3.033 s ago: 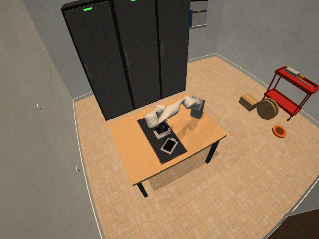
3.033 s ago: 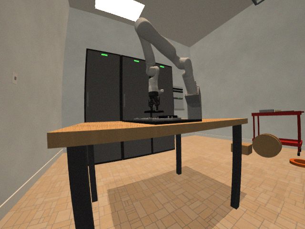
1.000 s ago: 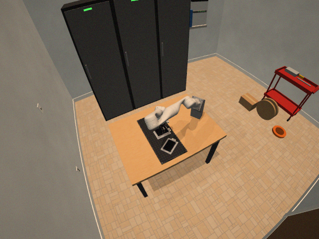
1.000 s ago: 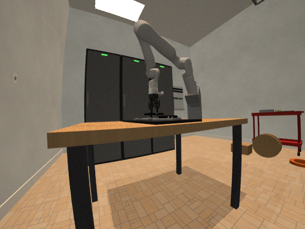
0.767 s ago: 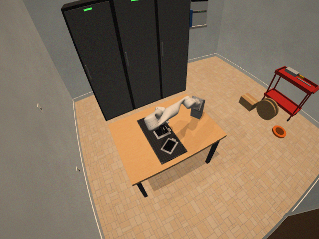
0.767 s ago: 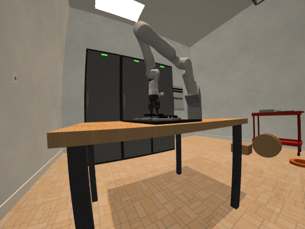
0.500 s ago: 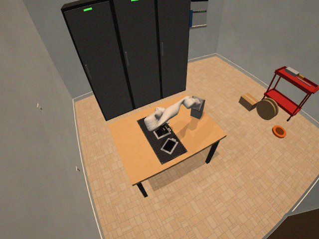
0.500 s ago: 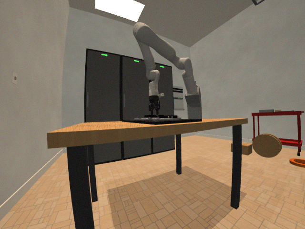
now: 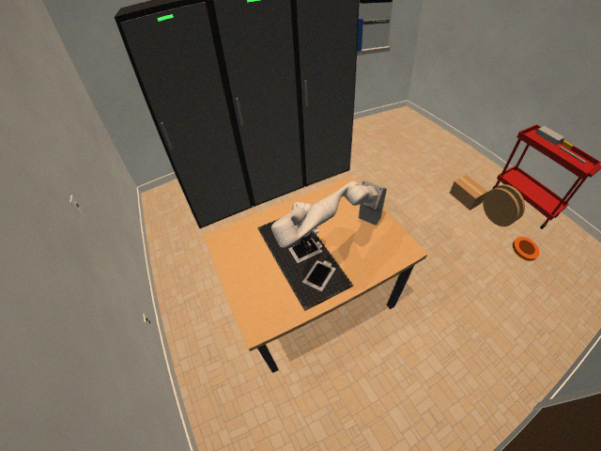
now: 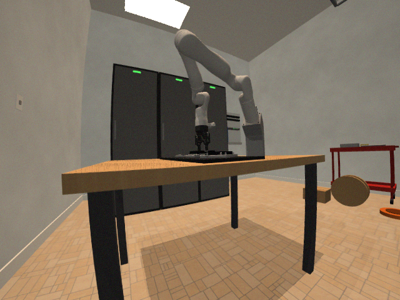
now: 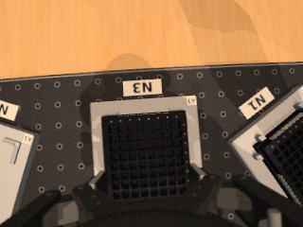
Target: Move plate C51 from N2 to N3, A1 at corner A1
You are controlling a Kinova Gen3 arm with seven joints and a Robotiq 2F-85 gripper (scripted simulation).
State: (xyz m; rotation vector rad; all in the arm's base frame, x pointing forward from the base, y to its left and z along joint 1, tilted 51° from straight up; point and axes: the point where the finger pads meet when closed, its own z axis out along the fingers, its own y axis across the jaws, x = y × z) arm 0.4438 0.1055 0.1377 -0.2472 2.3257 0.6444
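Now: hand 30 mm above the landing nest N3. The rest, counted from my hand: plate nest N2: 190 mm to the right, 100 mm ahead, 30 mm below.
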